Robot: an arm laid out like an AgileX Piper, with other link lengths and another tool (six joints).
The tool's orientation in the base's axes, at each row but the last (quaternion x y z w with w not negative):
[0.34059 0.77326 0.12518 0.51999]
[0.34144 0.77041 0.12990 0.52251]
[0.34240 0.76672 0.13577 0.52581]
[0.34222 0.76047 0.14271 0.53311]
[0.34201 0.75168 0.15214 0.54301]
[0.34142 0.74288 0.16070 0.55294]
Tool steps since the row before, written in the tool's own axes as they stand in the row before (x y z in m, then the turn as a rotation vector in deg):
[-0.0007 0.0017 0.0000 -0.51 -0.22 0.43]
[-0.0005 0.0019 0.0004 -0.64 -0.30 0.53]
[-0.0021 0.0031 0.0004 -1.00 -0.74 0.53]
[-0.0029 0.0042 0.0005 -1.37 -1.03 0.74]
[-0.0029 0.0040 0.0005 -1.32 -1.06 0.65]
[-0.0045 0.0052 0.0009 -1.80 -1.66 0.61]
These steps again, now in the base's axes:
[0.0008 0.0008 0.0014 0.41 -0.57 0.06]
[0.0012 0.0010 0.0012 0.50 -0.73 0.07]
[0.0020 0.0008 0.0031 0.41 -1.29 0.08]
[0.0026 0.0010 0.0043 0.56 -1.78 0.09]
[0.0024 0.0008 0.0043 0.46 -1.75 0.07]
[0.0033 0.0005 0.0061 0.30 -2.50 0.05]

